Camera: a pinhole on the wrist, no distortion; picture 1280 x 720 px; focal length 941.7 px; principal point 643.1 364.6 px. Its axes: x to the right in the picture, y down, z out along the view. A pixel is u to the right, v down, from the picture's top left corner.
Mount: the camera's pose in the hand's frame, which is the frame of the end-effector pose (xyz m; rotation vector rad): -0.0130 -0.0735 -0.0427 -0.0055 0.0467 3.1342
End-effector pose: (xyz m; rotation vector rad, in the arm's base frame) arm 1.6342 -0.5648 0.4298 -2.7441 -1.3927 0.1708
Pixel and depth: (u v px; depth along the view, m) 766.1 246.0 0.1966
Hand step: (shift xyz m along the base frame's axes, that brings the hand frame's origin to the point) -0.0763 -0.0060 -0.1446
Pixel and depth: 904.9 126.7 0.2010
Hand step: -0.0733 -0.0457 -0.1486
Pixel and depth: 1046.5 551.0 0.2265
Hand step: -0.1771 -0.0237 -0.1638
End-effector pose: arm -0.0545 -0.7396 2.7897 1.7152 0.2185 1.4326
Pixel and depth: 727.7 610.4 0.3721
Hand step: 0.3326 -0.0975 -0.1335
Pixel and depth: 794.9 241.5 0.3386
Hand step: 0.2403 -0.1767 -0.0513
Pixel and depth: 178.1 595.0 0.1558
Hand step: 0.1603 0.0478 -0.0256
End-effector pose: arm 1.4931 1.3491 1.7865 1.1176 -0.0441 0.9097
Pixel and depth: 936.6 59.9 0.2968
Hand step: 0.0096 -0.2569 0.0950
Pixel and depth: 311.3 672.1 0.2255
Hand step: 0.2069 -0.1243 0.0118
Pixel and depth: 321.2 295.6 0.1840
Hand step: 0.1236 -0.0881 0.0483
